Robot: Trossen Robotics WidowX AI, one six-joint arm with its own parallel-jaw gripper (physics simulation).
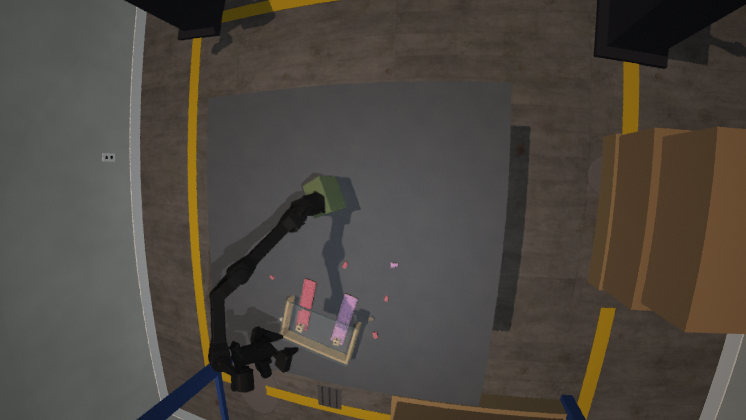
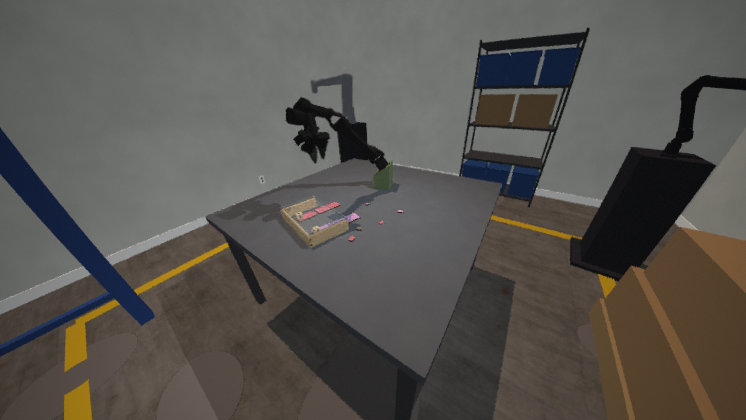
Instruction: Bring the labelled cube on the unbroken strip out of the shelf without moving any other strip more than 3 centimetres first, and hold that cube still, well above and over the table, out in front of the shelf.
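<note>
A low wooden shelf (image 1: 318,348) (image 2: 297,228) with a clear top stands on the table, open toward the arm's base. A red strip (image 1: 308,292) (image 2: 327,207) and a purple strip (image 1: 345,313) (image 2: 352,217) stick out of its open front. A thin dark line like a gap crosses the red strip; the purple strip looks continuous. A small marked cube (image 1: 299,327) (image 2: 298,215) sits on the red strip's inner end, another cube (image 1: 336,341) (image 2: 315,228) on the purple strip's. Their labels are too small to read. My gripper (image 1: 289,344) (image 2: 318,158) is open and empty, high above the table, pointing down.
The arm's green base block (image 1: 334,194) (image 2: 382,177) stands in front of the shelf's open side. Several small red and pink scraps, such as a pink one (image 1: 394,265) (image 2: 400,211), and a brown bit (image 1: 371,318) (image 2: 358,228) lie around the shelf on the grey table (image 1: 417,156) (image 2: 396,271).
</note>
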